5 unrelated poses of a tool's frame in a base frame.
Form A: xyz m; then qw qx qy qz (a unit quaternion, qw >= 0).
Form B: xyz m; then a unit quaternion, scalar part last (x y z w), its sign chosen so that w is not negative. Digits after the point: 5 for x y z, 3 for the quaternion.
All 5 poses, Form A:
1: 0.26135 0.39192 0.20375 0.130 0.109 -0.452 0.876
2: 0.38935 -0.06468 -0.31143 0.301 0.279 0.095 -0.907
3: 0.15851 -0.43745 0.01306 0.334 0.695 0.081 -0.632
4: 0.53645 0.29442 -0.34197 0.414 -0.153 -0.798 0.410
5: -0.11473 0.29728 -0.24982 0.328 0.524 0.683 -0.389
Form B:
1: 0.26135 0.39192 0.20375 0.109 -0.452 0.876 0.130
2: 0.38935 -0.06468 -0.31143 0.279 0.095 -0.907 0.301
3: 0.15851 -0.43745 0.01306 0.695 0.081 -0.632 0.334
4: 0.53645 0.29442 -0.34197 -0.153 -0.798 0.410 0.414
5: -0.11473 0.29728 -0.24982 0.524 0.683 -0.389 0.328
